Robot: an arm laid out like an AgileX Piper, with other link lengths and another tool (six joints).
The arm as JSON. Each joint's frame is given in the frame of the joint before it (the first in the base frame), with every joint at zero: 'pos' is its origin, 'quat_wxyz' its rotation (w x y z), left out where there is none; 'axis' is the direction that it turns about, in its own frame. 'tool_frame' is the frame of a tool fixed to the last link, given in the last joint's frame.
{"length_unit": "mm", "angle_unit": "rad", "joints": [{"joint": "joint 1", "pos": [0.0, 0.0, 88.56], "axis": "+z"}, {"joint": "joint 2", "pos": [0.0, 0.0, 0.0], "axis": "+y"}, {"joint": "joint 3", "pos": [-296.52, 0.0, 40.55], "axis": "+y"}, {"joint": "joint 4", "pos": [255.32, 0.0, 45.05], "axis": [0.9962, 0.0, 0.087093]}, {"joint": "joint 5", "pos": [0.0, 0.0, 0.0], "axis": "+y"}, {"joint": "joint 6", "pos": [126.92, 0.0, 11.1], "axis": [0.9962, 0.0, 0.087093]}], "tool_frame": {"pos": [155.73, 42.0, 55.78], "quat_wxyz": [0.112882, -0.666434, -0.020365, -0.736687]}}
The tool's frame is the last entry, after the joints.
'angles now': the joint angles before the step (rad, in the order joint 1, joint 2, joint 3, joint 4, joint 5, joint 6). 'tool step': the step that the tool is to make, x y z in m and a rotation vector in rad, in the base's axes. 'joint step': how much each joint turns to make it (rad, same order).
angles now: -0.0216, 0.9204, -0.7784, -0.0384, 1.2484, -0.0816
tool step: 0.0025, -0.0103, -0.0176, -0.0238, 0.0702, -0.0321
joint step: 0.0000, 0.0785, 0.0000, -0.0339, -0.0069, 0.0367
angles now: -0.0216, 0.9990, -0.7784, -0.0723, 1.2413, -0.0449
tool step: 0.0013, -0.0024, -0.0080, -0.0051, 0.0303, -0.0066
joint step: -0.0012, 0.0373, 0.0000, -0.0072, -0.0066, 0.0071
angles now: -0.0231, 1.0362, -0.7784, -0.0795, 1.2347, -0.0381
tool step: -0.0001, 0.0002, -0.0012, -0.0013, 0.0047, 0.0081
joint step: -0.0007, 0.0055, -0.0001, 0.0000, -0.0014, -0.0089
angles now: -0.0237, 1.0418, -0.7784, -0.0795, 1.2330, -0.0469
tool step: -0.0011, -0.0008, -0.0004, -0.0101, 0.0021, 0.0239
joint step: -0.0001, 0.0000, 0.0001, -0.0065, 0.0000, -0.0232
